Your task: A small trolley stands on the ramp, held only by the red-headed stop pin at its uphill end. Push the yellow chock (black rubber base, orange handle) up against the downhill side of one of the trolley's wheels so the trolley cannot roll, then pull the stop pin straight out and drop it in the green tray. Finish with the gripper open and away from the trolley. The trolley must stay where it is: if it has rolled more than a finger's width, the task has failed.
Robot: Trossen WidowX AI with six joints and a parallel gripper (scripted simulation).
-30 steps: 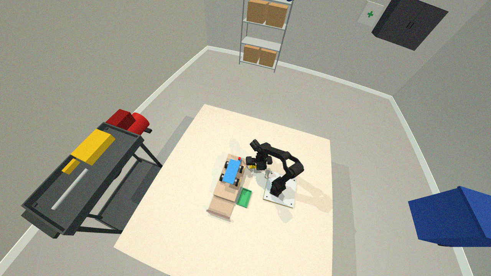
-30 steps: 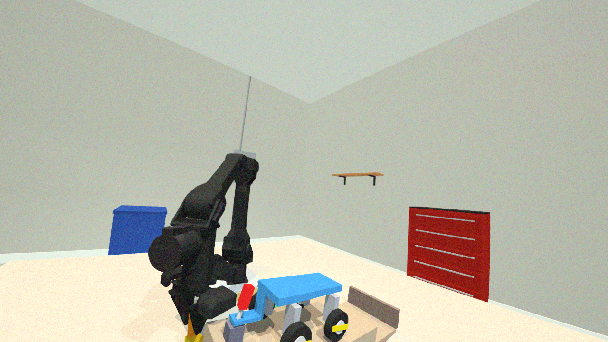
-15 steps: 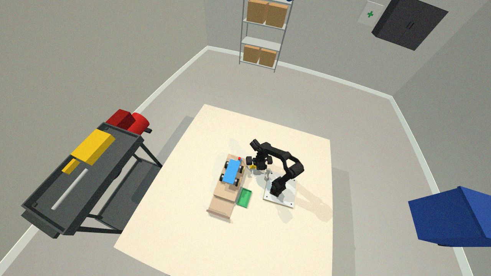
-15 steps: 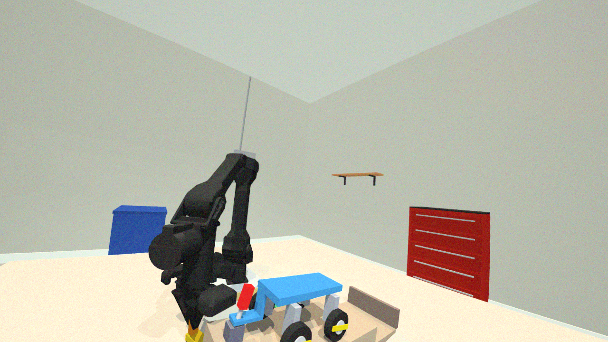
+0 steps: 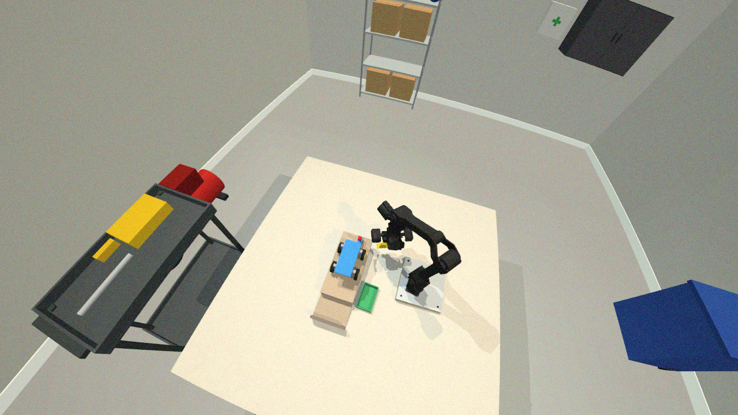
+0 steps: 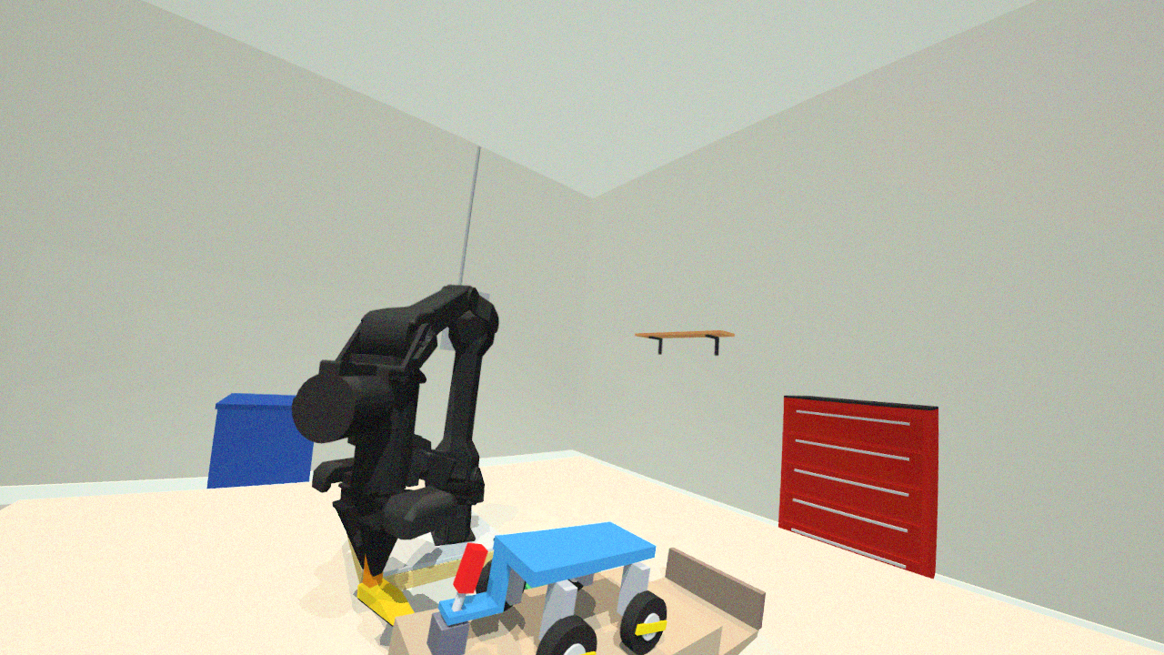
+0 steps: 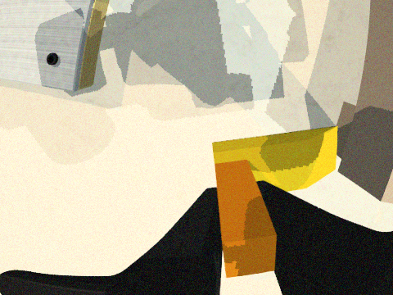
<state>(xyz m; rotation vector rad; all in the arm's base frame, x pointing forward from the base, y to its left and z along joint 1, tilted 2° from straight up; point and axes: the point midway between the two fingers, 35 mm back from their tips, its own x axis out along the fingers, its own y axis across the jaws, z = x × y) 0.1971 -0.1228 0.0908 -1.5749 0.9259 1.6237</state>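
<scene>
Now: the yellow chock 20 mm ahead of my gripper tip, 10 mm to the left of it and 10 mm below it. The rest, counted from my gripper tip: red-headed stop pin (120 mm ahead, 70 mm to the left, 40 mm above); then wooden ramp (180 mm to the left, 130 mm ahead, 50 mm below); then blue-topped trolley (170 mm to the left, 130 mm ahead, 20 mm above).
</scene>
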